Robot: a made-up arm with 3 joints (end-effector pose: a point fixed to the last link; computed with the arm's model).
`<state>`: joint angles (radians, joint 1 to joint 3).
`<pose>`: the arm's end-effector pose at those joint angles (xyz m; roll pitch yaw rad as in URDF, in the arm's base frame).
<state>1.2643 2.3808 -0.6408</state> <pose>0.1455 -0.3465 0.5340 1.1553 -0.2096 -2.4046</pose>
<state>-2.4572 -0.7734 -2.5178</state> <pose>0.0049 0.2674 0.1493 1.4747 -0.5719 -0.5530</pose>
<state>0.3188 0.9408 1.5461</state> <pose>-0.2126 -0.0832 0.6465 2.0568 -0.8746 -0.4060</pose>
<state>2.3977 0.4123 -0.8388</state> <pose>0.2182 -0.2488 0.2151 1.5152 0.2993 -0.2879</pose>
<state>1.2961 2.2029 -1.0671</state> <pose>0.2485 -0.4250 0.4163 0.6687 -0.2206 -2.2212</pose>
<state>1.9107 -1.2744 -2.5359</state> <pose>-0.0559 -0.0760 -0.2005 -0.8622 -0.3245 1.2575</pose>
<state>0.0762 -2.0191 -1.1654</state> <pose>-0.2407 0.1404 0.4435 1.8018 1.1165 2.9846</pose>
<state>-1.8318 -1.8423 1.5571</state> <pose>0.4098 0.0783 -0.0262 0.0578 -0.2512 -1.8513</pose>
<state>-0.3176 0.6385 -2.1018</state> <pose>0.2621 -0.1041 0.2421 -2.4904 -0.6019 0.2278</pose>
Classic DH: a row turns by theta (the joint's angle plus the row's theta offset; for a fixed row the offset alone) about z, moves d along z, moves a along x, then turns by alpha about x. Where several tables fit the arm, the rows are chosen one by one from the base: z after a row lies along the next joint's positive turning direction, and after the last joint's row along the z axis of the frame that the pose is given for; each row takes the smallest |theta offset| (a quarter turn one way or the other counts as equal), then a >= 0, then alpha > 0; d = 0 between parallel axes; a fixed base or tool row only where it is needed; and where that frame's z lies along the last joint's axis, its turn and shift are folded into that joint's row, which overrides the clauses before.
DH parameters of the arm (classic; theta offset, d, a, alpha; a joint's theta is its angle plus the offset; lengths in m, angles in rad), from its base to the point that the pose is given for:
base (fixed): 1.5708 0.0896 0 1.5708
joint 1: 1.5708 0.0577 0.2739 -1.5708
joint 2: 0 -0.0567 0.0349 1.5708
joint 3: -1.5708 0.0678 0.3499 -1.5708
tool (fixed): -1.5708 -0.0302 0 0

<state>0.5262 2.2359 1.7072</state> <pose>-0.2876 -0.0111 0.1864 -2.1895 -0.7483 -2.5720</pose>
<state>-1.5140 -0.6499 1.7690</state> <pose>0.3440 0.5386 0.1028 0.2434 0.0344 -0.6491</pose>
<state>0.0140 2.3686 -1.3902</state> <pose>0.2289 0.0822 0.6373 1.7318 -0.7729 -3.1279</pose>
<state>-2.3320 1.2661 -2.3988</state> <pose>0.2493 0.3589 0.0535 2.0352 0.7182 1.1610</pose>
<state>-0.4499 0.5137 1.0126</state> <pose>-0.0384 0.4942 0.4974 0.5063 -0.4584 0.2406</pose>
